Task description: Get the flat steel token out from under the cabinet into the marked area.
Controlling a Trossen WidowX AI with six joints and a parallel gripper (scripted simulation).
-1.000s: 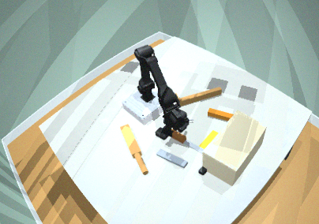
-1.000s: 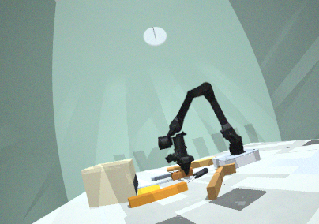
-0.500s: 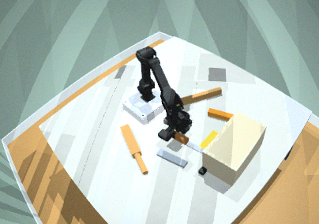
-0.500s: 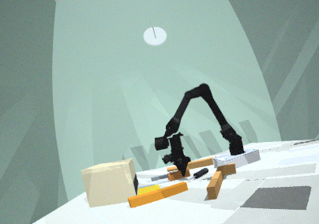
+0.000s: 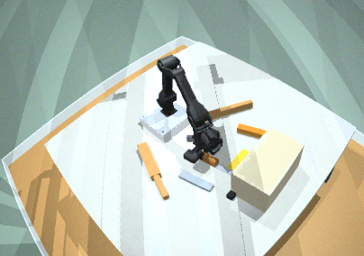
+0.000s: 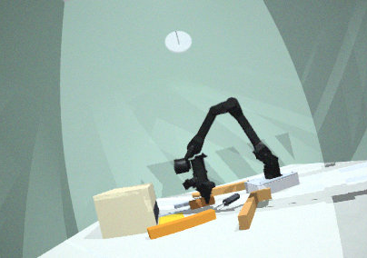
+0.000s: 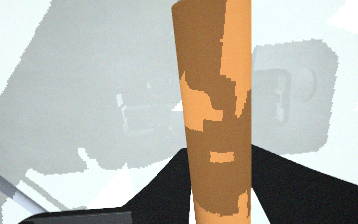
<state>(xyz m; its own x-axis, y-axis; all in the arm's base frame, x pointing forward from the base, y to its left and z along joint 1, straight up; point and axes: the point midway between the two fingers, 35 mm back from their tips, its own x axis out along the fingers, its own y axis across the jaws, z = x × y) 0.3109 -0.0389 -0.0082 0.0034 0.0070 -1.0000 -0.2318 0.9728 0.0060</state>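
Right now the grey flat bar is 8 cm ahead of my gripper tip and 10 cm to the right of it. The rest, counted from my gripper tip: orange paddle 7 cm behind, 22 cm to the right, 1 cm above; then orange bar 8 cm ahead, 28 cm to the left, 1 cm above.
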